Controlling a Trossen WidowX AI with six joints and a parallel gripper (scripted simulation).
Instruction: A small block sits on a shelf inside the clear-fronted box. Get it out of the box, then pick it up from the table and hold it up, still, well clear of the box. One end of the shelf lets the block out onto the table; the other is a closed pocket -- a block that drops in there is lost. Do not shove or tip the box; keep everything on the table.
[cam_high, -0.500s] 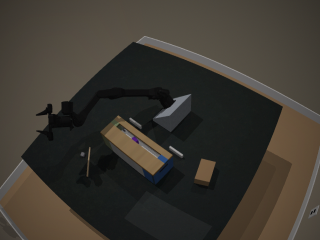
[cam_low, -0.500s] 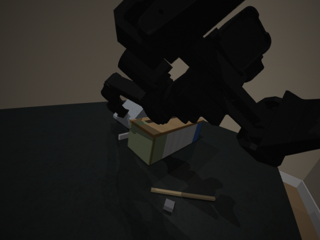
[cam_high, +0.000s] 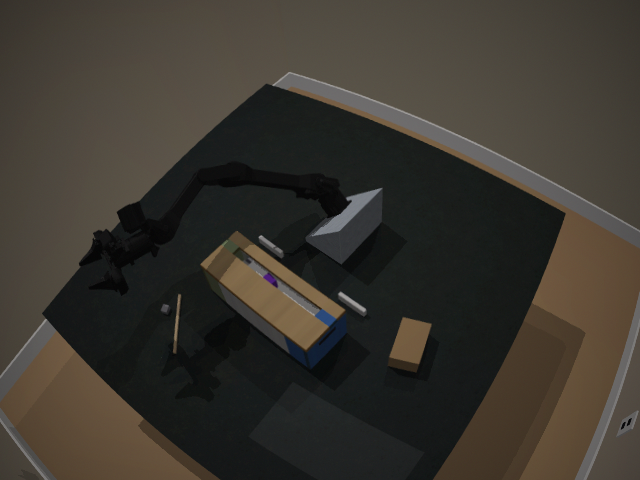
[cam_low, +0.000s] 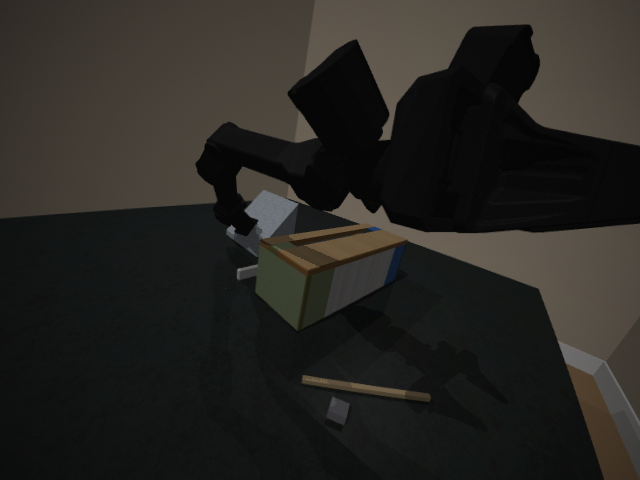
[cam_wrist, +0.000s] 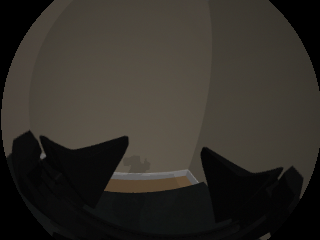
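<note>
Right now my gripper tip is 35 cm past the purple block, 30 cm to the right of it and 24 cm above it. Also, from my gripper tip: long box 36 cm behind, 33 cm to the left, 26 cm below; wooden stick 32 cm below, 13 cm behind, 11 cm to the left; grey cube 32 cm below, 14 cm behind, 5 cm to the left.
</note>
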